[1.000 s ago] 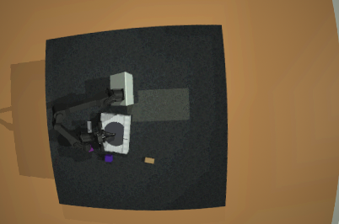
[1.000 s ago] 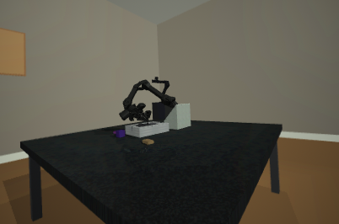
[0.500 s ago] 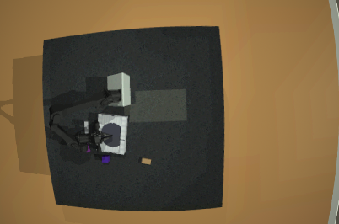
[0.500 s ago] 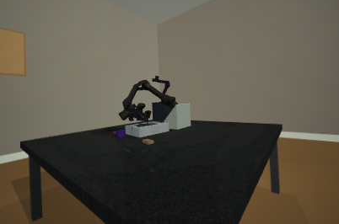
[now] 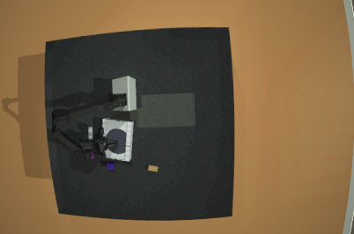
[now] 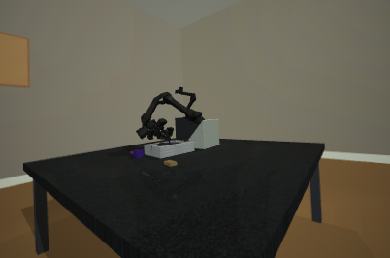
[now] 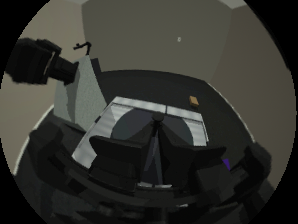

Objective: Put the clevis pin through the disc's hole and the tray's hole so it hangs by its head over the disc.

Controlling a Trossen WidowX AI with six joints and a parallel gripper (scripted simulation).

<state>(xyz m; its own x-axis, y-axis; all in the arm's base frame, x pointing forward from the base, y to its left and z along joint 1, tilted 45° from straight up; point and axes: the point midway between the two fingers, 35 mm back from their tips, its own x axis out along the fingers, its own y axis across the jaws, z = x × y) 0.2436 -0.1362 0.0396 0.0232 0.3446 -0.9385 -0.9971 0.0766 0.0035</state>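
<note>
The steel clevis pin lies right at my gripper tip. Round my gripper tip: rimmed steel tray 4 cm below, 1 cm to the right, 1 cm behind; purple cube 17 cm ahead, 9 cm to the right, 7 cm below; grey aluminium disc 3 cm below.
</note>
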